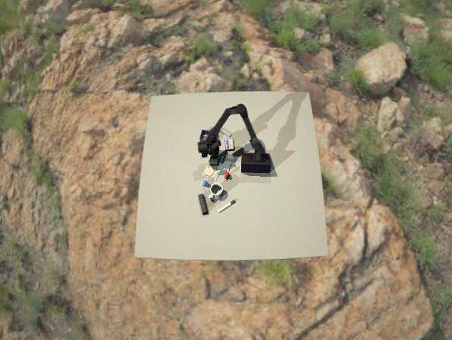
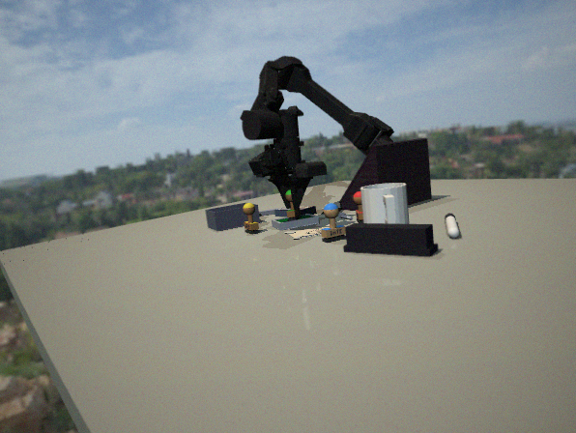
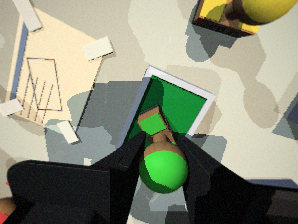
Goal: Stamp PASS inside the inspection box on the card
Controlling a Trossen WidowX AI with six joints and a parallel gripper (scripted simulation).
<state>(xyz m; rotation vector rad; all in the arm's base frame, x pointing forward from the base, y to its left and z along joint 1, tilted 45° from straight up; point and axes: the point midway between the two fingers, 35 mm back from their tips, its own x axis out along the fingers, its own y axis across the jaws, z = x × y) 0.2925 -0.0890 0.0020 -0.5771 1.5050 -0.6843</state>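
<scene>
My gripper tip is now right at the green-knobbed stamp. Also, from my gripper tip: cream card 10 cm to the left, 4 cm below, 3 cm ahead; then green ink pad 3 cm below; then yellow-knobbed stamp 9 cm ahead, 4 cm to the right, 2 cm below.
</scene>
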